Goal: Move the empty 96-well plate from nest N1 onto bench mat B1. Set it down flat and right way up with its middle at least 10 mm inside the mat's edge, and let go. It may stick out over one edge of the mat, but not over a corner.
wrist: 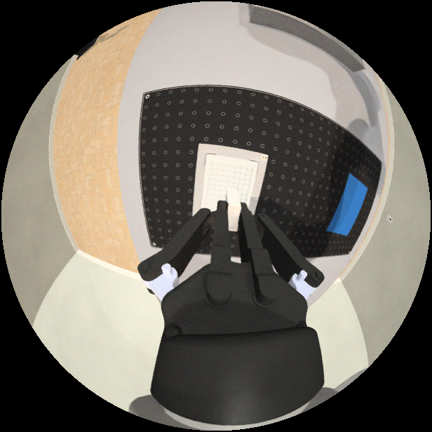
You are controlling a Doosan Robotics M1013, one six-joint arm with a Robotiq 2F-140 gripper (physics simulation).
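The white 96-well plate (227, 172) lies flat in the pale nest N1 (200, 170), near the middle of the view. My gripper (230, 196) is shut with its pale finger pads together and nothing between them. The fingers are above the plate and cover part of its near end in the view; the exact height is hard to tell. The blue bench mat B1 (348, 205) lies flat to the right of the nest.
The nest and the mat are on a black board (167, 140) with rows of small holes. The board lies on a grey table top (200, 50). A grey block-like base (310, 37) is at the upper right. Tan tiled floor (90, 150) is beyond the table's left edge.
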